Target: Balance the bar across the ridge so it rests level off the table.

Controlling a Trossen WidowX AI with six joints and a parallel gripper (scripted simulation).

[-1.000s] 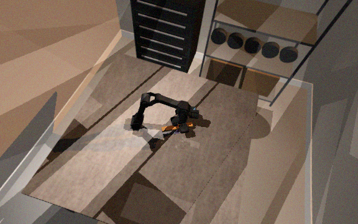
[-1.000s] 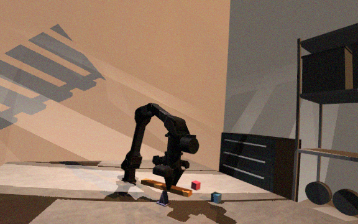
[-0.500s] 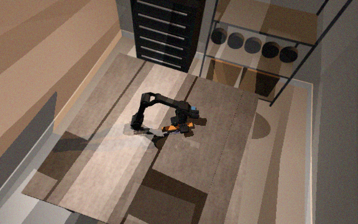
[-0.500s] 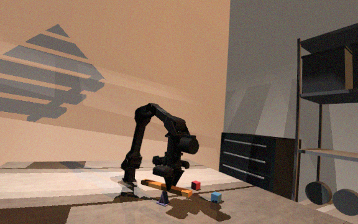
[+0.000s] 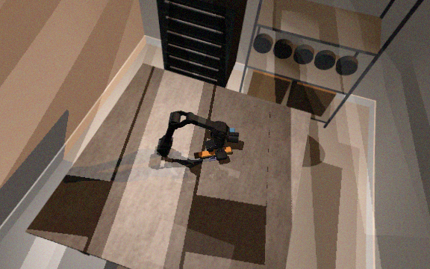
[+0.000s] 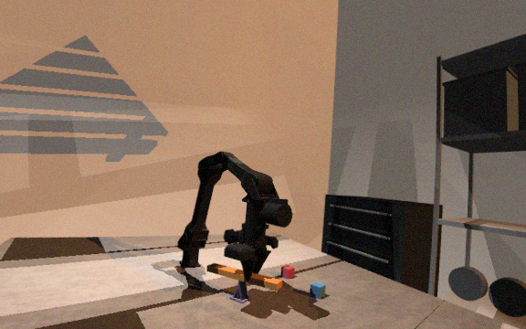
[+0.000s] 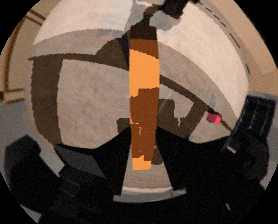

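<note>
Right now the bar is 20 mm behind my gripper tip and 10 mm to the right of it. The rest, counted from my gripper tip: blue cube (210 mm to the left, 50 mm below, 40 mm ahead); red cube (210 mm to the left, 120 mm behind, 50 mm below).
</note>
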